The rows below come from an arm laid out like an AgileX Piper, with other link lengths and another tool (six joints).
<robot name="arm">
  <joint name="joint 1" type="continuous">
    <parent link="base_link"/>
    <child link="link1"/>
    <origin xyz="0 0 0.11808" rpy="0 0 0"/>
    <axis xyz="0 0 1"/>
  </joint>
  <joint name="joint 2" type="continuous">
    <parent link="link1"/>
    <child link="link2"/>
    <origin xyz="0 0 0" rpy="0 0 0"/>
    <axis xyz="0 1 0"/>
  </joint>
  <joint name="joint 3" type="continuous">
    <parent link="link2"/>
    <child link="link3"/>
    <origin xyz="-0.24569 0 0.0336" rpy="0 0 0"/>
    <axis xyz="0 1 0"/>
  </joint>
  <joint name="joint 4" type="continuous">
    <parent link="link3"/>
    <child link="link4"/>
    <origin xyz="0.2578 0 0.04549" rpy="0 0 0"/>
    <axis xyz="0.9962 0 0.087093"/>
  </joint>
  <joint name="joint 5" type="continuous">
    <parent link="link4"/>
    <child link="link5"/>
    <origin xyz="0 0 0" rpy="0 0 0"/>
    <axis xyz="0 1 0"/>
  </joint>
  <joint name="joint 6" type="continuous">
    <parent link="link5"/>
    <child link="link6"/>
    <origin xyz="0.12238 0 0.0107" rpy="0 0 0"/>
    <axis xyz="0.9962 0 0.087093"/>
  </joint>
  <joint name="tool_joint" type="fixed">
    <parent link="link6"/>
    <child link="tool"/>
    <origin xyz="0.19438 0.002 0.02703" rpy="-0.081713 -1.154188 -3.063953"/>
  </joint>
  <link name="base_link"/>
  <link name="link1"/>
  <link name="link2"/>
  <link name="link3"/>
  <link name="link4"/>
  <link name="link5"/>
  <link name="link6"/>
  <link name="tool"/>
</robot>
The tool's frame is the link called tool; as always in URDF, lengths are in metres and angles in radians. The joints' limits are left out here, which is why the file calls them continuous.
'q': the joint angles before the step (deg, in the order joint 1, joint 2, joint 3, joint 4, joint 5, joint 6). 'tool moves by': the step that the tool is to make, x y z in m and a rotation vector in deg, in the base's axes. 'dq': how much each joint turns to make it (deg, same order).
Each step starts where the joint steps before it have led.
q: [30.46 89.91 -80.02 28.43 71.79 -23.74]
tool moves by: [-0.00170 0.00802 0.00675 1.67 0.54 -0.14]
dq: [0.00 0.11 -0.48 1.72 -0.01 -0.01]
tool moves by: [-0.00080 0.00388 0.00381 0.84 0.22 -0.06]
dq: [0.00 0.01 -0.26 0.84 0.02 0.01]
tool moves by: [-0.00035 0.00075 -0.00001 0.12 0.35 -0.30]
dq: [0.00 0.08 0.00 0.20 -0.01 0.34]
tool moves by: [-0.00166 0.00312 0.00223 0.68 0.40 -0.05]
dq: [0.00 0.00 0.00 0.79 0.00 0.00]
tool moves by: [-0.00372 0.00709 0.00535 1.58 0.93 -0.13]
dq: [0.00 0.00 0.00 1.84 0.00 -0.01]
